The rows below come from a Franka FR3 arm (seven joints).
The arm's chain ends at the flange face. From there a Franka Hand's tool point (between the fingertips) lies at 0.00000 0.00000 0.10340 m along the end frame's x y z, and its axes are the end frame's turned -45 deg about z.
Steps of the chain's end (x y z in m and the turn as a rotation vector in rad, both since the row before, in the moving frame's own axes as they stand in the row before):
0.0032, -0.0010, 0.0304, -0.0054, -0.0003, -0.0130
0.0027, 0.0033, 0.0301, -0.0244, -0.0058, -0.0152
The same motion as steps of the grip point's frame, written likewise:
0.0026, 0.0019, 0.0304, -0.0036, -0.0040, -0.0130
-0.0026, 0.0056, 0.0301, -0.0132, -0.0214, -0.0152

